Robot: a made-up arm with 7 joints.
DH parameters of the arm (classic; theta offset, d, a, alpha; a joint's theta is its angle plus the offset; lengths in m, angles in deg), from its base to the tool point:
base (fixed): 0 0.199 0.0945 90
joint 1: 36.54 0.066 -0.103 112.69
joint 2: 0 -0.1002 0.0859 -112.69
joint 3: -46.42 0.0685 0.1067 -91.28
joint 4: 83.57 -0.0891 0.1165 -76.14
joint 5: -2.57 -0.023 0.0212 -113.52
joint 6: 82.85 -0.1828 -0.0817 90
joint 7: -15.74 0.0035 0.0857 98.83
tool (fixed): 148.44 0.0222 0 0
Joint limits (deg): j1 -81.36..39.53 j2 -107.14..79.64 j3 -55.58..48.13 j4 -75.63..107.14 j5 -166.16..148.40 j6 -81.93..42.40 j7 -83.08..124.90
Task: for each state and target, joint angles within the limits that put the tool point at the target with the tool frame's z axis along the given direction. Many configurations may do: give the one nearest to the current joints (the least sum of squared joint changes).
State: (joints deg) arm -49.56 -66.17 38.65 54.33 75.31 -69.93 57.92
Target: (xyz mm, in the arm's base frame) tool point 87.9 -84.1 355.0 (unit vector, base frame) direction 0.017 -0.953 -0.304
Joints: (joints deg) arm -56.36 -100.18 33.76 94.12 33.71 -81.93 82.27
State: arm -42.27 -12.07 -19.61 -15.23 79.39 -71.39 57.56
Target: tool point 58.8 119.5 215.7 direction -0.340 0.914 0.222
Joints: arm -64.41 -19.97 -2.28 0.83 67.55 -81.93 43.37
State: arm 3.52 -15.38 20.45 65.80 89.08 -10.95 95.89
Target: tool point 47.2 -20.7 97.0 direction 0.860 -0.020 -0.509
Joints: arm 29.28 -24.98 19.11 34.93 123.68 -55.26 92.33
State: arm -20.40 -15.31 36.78 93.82 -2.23 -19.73 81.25
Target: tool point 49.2 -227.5 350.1 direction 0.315 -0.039 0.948
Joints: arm -16.06 19.91 41.32 105.78 -22.57 -27.31 26.84
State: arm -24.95 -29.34 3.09 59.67 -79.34 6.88 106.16
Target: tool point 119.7 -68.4 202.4 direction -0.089 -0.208 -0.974
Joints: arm -59.83 -58.94 10.44 18.27 -123.07 35.67 78.85
